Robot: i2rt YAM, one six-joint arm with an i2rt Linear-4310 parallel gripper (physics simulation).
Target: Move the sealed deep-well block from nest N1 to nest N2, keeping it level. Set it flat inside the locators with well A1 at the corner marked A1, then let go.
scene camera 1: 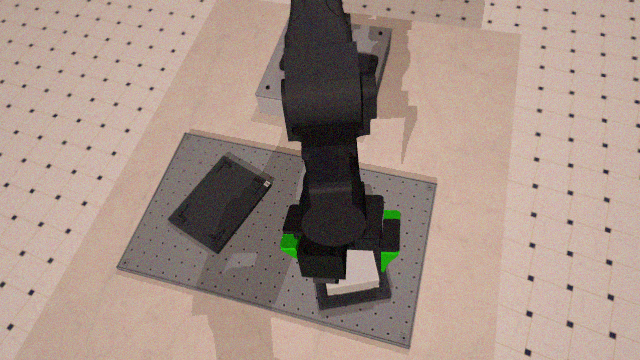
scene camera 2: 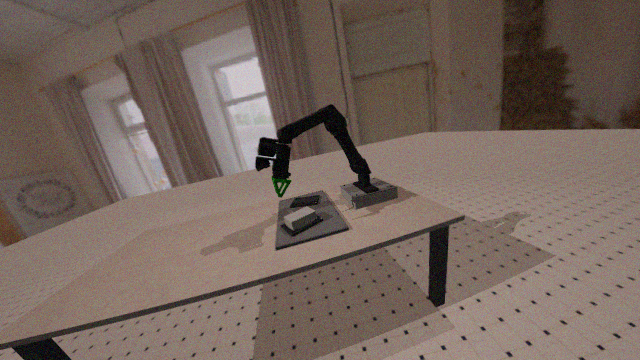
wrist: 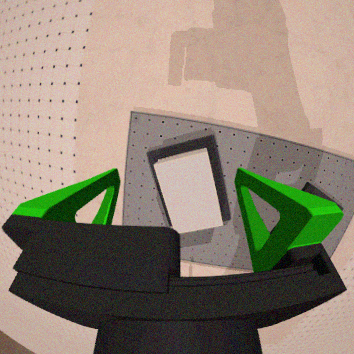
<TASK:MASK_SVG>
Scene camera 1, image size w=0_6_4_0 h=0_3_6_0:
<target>my gripper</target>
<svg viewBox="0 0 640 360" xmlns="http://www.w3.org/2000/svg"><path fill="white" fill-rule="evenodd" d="M300 203L289 207L280 243L281 250L297 260L297 251L303 231ZM365 195L367 211L365 236L359 237L350 244L347 244L347 250L381 251L381 271L384 272L387 265L400 252L401 214L397 210L384 210L384 198L382 195Z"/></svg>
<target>deep-well block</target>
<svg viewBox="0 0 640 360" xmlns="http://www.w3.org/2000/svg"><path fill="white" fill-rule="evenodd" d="M373 251L347 250L346 280L339 280L339 284L326 284L328 296L378 288L379 276Z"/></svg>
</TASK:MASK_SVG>
